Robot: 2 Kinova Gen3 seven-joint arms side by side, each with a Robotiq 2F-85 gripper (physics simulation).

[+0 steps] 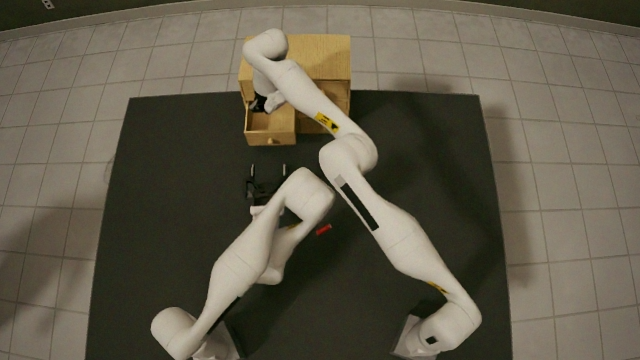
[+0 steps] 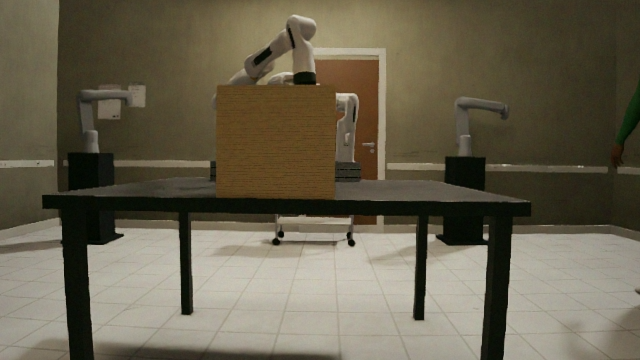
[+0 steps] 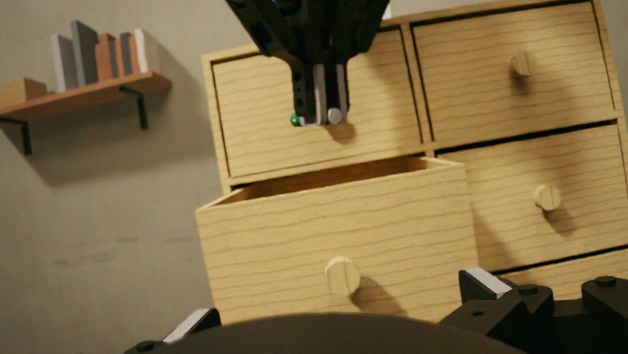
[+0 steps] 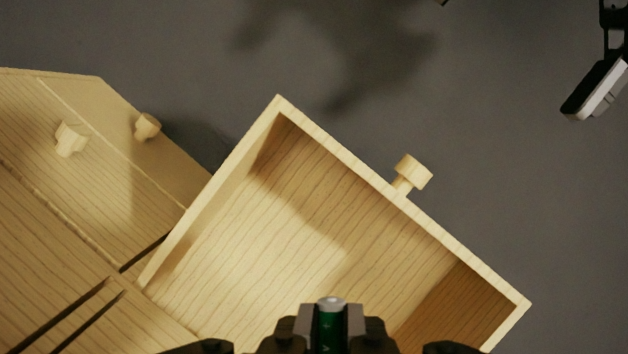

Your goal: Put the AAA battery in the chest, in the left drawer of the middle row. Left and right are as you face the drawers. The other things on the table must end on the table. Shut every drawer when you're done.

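Places are measured from the left arm's base along level axes (x ahead, y left, z up), in millimetres.
Where they show: left gripper, fingertip midpoint: (image 1: 268, 165) (image 4: 508, 58); right gripper, fingertip midpoint: (image 3: 324, 125) (image 4: 331, 328); left arm's base at its link origin: (image 1: 213, 346) (image 2: 344, 161); right arm's base at its link origin: (image 1: 421, 340).
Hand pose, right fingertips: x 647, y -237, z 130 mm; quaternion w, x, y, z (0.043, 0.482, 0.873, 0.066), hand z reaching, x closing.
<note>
Each offset is from my right fingertips to the top centre of the thing. "pt": to the spot under its first point. Level surfaces: height alone.
The wooden chest {133 mm ahead, 94 mm right, 80 mm up} (image 1: 320, 55) (image 2: 275, 145) stands at the table's far edge. Its left middle-row drawer {pt 49 mm back, 9 mm left, 79 mm down} (image 1: 270, 138) (image 3: 330, 225) (image 4: 350, 159) is pulled out and looks empty where its floor shows. My right gripper (image 1: 257, 104) (image 3: 324, 125) (image 4: 331, 328) is shut on the green AAA battery with a pale end and holds it above this drawer, in front of the upper left drawer. My left gripper (image 1: 268, 170) (image 3: 341, 318) is open and empty, in front of the drawer's knob {pt 65 mm back, 11 mm left, 84 mm down} (image 3: 342, 276) and apart from it.
A red cylinder {307 mm back, 118 mm right, 214 mm down} (image 1: 323, 229) lies on the dark table {228 mm down} (image 1: 425, 200), right of the left arm's wrist. The right arm reaches across the chest's front. The upper right drawer {110 mm ahead, 171 mm right, 69 mm up} (image 3: 475, 90) and middle right drawer {110 mm ahead, 172 mm right, 32 mm down} (image 3: 505, 220) look shut. The lower left drawer is hidden.
</note>
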